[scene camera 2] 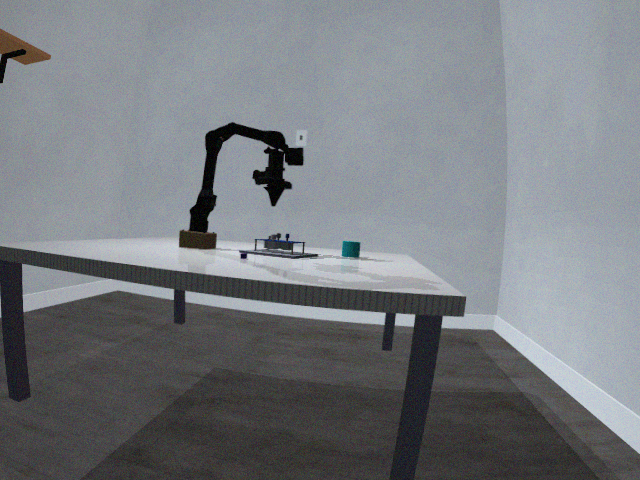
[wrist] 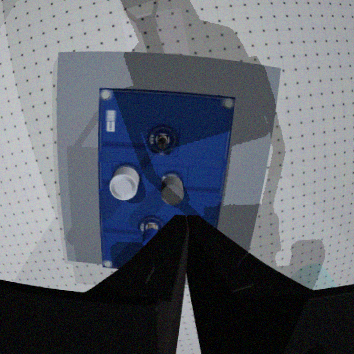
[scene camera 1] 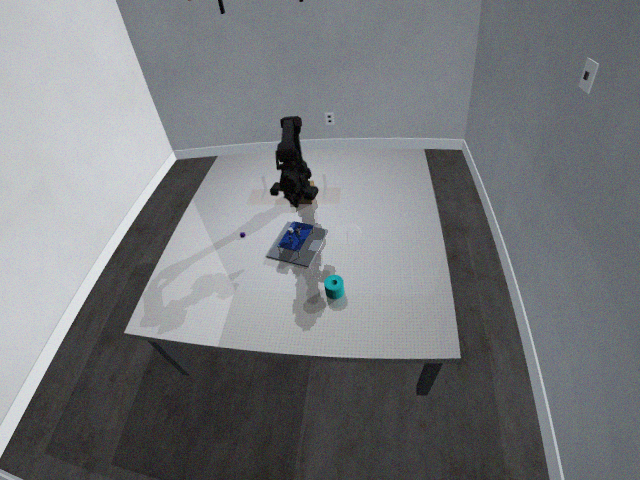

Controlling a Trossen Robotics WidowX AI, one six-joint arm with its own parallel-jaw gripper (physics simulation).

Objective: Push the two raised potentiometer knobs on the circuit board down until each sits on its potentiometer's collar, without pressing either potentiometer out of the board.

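Places are measured from the arm's base along level axes (x ahead, y left, z up), in centimetres.
Where they show: gripper, fingertip midpoint: (scene camera 2: 273, 206) (wrist: 185, 226) (scene camera 1: 297, 207); arm's base, origin of the base link: (scene camera 2: 197, 231) (scene camera 1: 303, 186).
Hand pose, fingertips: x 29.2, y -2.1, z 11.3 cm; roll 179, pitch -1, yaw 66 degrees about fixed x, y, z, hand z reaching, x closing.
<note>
Each offset is from my fingertips to the top centre of the thing. "pt": to the spot under its first point. Level surfaces: height alone.
The blue circuit board (scene camera 1: 305, 240) (scene camera 2: 298, 241) (wrist: 200, 112) stands on thin posts above a grey base plate (scene camera 1: 309, 255) (scene camera 2: 310, 255) (wrist: 77, 100). In the wrist view a white knob {dx +1.2, dy -4.5, dz -10.2 cm} (wrist: 124, 183) stands at the board's left and a grey knob {dx +2.8, dy -1.4, dz -9.8 cm} (wrist: 172, 190) near its middle, partly in shadow. A dark-shafted part {pt dx -0.7, dy -0.7, dz -10.9 cm} (wrist: 162, 140) with a ring is above them, and a blue-topped part {pt dx +5.5, dy -4.3, dz -10.9 cm} (wrist: 150, 230) is below, partly hidden by the fingers. Knob heights above their collars cannot be told. My gripper (scene camera 1: 295, 205) (scene camera 2: 273, 204) (wrist: 185, 226) is shut and empty, pointing down well above the board.
A teal cylinder {dx +31.4, dy +10.8, dz -11.4 cm} (scene camera 1: 334, 289) (scene camera 2: 351, 249) (wrist: 315, 277) with a hole in its top stands on the table {dz -17.4 cm} (scene camera 1: 387, 310) (scene camera 2: 155, 258), beyond the base plate. A small purple object {dx -6.1, dy -28.1, dz -15.9 cm} (scene camera 1: 242, 234) (scene camera 2: 243, 255) lies to the board's left in scene camera 1. The arm's brown base block (scene camera 2: 197, 240) stands behind.
</note>
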